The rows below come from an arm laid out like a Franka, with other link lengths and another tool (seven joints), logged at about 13 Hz.
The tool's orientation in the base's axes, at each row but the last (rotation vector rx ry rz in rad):
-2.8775, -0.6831, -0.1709
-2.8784, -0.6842, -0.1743
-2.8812, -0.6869, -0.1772
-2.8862, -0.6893, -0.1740
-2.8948, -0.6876, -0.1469
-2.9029, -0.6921, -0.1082
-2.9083, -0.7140, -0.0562
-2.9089, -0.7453, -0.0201
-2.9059, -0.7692, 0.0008
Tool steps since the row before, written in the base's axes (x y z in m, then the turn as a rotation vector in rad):
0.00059, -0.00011, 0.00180, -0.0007, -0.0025, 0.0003
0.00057, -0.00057, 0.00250, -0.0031, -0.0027, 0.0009
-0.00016, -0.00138, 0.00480, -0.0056, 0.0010, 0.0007
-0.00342, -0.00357, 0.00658, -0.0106, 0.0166, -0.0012
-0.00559, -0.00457, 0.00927, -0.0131, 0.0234, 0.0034
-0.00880, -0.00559, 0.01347, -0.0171, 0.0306, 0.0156
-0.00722, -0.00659, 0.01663, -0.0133, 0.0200, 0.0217
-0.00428, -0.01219, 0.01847, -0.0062, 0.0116, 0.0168
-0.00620, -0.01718, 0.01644, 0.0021, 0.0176, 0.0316
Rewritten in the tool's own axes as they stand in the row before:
0.00075, 0.00010, -0.00174, -0.0017, 0.0018, -0.0008
0.00064, 0.00040, -0.00252, -0.0038, 0.0008, -0.0016
0.00000, 0.00046, -0.00498, -0.0044, -0.0035, -0.0009
-0.00359, 0.00068, -0.00737, -0.0023, -0.0193, 0.0036
-0.00574, 0.00024, -0.01025, -0.0010, -0.0270, 0.0001
-0.00888, -0.00087, -0.01451, 0.0000, -0.0368, -0.0108
-0.00823, 0.00022, -0.01744, -0.0011, -0.0266, -0.0185
-0.00870, 0.00611, -0.01987, 0.0009, -0.0152, -0.0149
-0.01329, 0.00958, -0.01831, 0.0116, -0.0182, -0.0291

